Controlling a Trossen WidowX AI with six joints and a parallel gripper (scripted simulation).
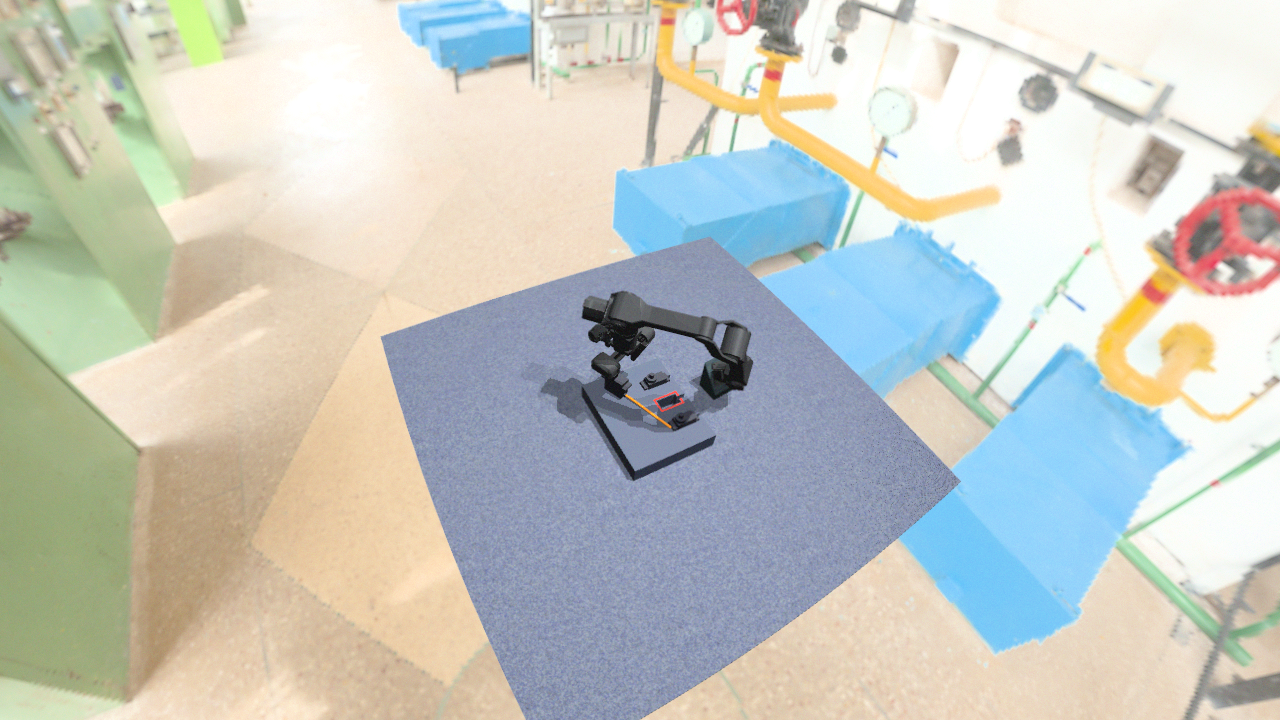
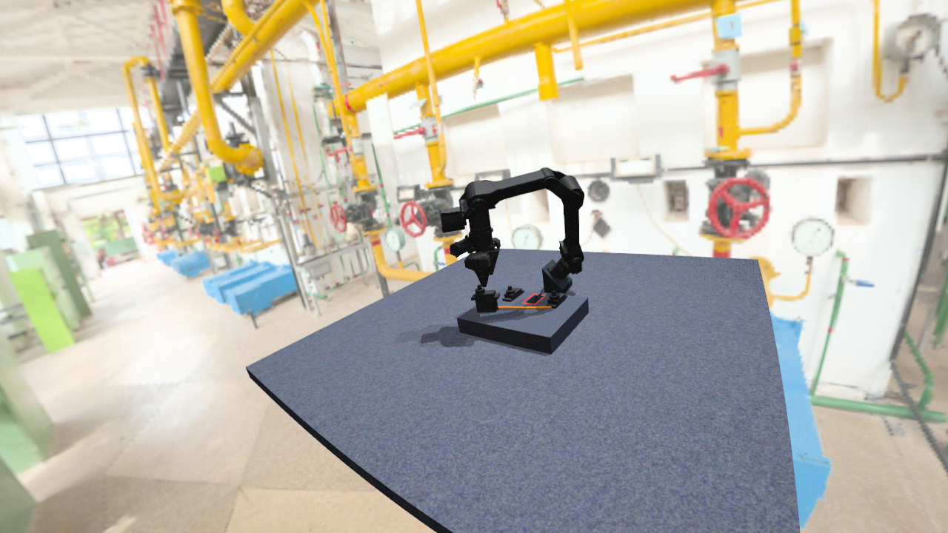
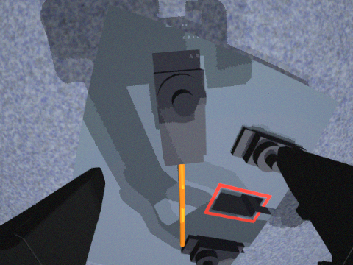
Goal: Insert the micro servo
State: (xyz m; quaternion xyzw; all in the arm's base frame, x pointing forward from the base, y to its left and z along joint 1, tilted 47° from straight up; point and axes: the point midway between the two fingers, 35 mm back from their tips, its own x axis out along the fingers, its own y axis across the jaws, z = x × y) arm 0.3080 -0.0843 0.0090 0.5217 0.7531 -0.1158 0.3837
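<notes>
Right now my gripper tip is 80 mm to the right of the deck and 120 mm above it.
</notes>
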